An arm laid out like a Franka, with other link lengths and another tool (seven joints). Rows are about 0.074 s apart.
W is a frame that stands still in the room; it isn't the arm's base.
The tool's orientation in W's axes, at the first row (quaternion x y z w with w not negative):
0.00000 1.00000 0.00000 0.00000
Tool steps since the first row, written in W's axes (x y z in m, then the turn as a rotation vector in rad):
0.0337 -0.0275 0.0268 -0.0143 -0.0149 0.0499
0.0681 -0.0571 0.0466 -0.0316 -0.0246 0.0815
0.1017 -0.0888 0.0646 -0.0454 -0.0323 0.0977
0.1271 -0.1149 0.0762 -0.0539 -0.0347 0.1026
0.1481 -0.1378 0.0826 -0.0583 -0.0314 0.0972
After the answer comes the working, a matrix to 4 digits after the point.
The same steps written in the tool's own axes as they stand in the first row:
-0.0337 -0.0275 -0.0268 0.0143 -0.0149 -0.0499
-0.0681 -0.0571 -0.0466 0.0316 -0.0246 -0.0815
-0.1017 -0.0888 -0.0646 0.0454 -0.0323 -0.0977
-0.1271 -0.1149 -0.0762 0.0539 -0.0347 -0.1026
-0.1481 -0.1378 -0.0826 0.0583 -0.0314 -0.0972

The tool's axes in the first row as the columns of a matrix, in W's axes (rounded; the answer above uses it unrounded):
-1.0000 0.0000 0.0000
0.0000 1.0000 0.0000
0.0000 0.0000 -1.0000

